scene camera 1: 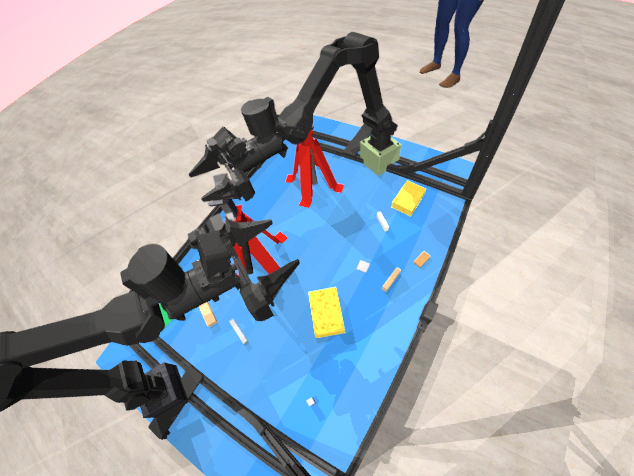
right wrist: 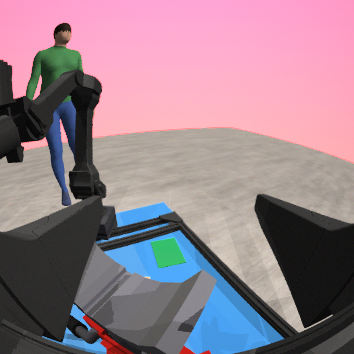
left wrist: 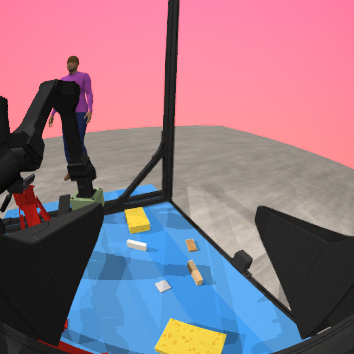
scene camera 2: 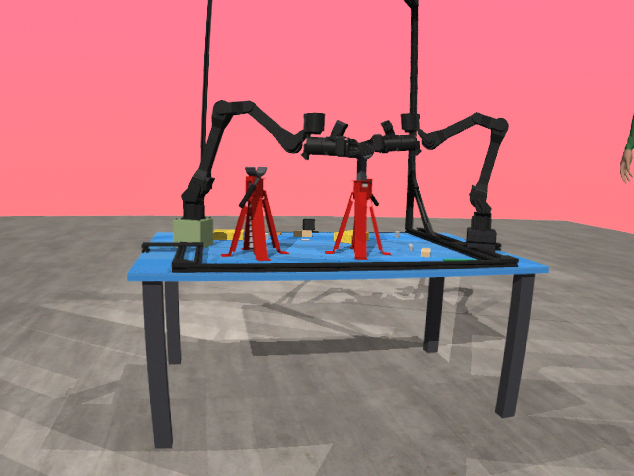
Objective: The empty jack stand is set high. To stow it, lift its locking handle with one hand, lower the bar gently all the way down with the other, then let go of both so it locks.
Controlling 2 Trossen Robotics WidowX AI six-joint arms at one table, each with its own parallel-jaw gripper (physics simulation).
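Note:
The high jack stand (scene camera 1: pixel 262 254) (scene camera 2: pixel 361 220) is red and upright, with its grey bar (scene camera 2: pixel 361 169) raised. Its grey saddle (right wrist: pixel 150 306) shows low between the right fingers in the right wrist view, nearer the left-hand finger. Its dark locking handle (scene camera 2: pixel 374 199) (right wrist: pixel 86 333) slants down beside the head. My right gripper (scene camera 1: pixel 198 185) (right wrist: pixel 180 203) is open, at saddle height by the bar's top. My left gripper (scene camera 1: pixel 284 241) (left wrist: pixel 181 213) is open and empty, close beside the stand's upper part. In scene camera 2 the two grippers overlap and hide the saddle.
A second red jack stand (scene camera 1: pixel 305 176) (scene camera 2: pixel 260 225) (left wrist: pixel 31 205) stands nearby with its bar low. Yellow sponges (scene camera 1: pixel 326 309) (scene camera 1: pixel 408 197) and several small blocks lie on the blue table. A green sheet (right wrist: pixel 168 252) lies near the left arm's base. Black rails (scene camera 2: pixel 307 266) edge the table.

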